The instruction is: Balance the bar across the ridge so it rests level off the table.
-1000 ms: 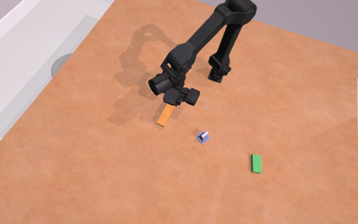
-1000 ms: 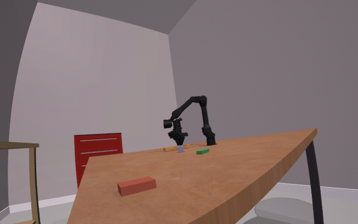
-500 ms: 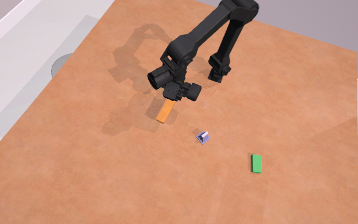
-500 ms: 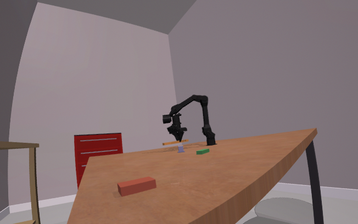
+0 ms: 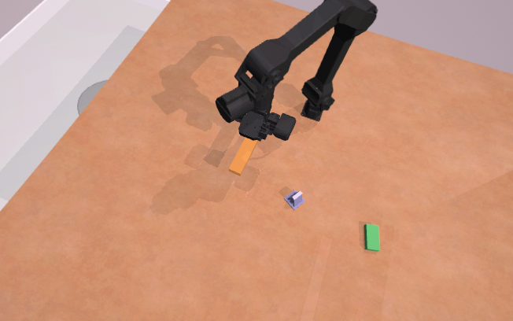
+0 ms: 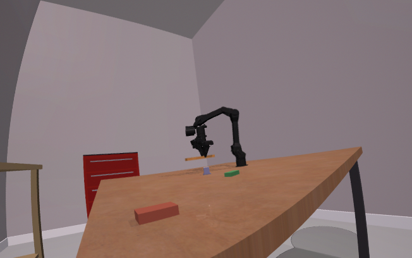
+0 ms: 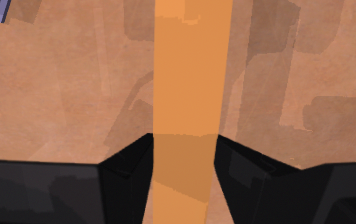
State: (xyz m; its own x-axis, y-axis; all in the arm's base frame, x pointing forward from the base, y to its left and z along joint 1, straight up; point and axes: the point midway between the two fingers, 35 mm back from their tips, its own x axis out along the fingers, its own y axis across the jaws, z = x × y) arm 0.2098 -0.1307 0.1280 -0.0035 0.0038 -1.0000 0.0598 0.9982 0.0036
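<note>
Now: the orange bar 3 cm ahead of my gripper tip. Round my gripper tip: green block 13 cm ahead, 39 cm to the left, 9 cm below; then white ridge 11 cm ahead, 17 cm to the left, 5 cm below; then red block 53 cm ahead, 63 cm to the left, 9 cm below.
</note>
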